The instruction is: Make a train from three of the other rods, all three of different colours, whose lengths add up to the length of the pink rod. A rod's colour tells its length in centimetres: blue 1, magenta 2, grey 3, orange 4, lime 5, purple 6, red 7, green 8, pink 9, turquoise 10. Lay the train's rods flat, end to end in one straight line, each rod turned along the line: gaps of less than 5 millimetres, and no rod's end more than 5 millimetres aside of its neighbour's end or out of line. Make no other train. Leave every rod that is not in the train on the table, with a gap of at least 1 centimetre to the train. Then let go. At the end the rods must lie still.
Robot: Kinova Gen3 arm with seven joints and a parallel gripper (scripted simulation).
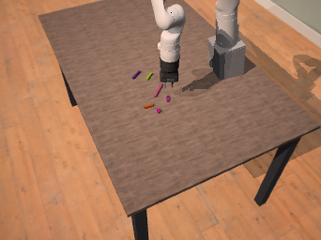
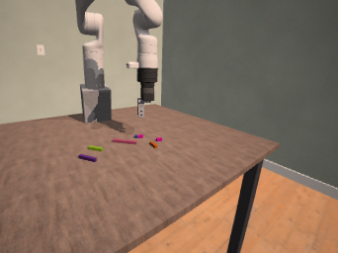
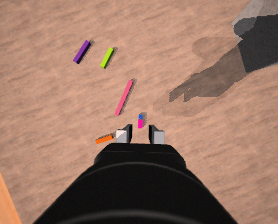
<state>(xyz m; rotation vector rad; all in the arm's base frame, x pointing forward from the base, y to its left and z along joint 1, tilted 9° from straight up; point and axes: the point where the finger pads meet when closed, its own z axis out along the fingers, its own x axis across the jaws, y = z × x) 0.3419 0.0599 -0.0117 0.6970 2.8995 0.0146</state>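
The purple rod is 22 cm to the right of my hand, 10 cm below it and 5 cm ahead of it. From my hand the other things lie so: orange rod: 10 cm below, 9 cm ahead, 1 cm to the right; then blue rod: 10 cm below, 2 cm to the right, 1 cm behind; then pink rod: 10 cm below, 8 cm to the right, 1 cm ahead.
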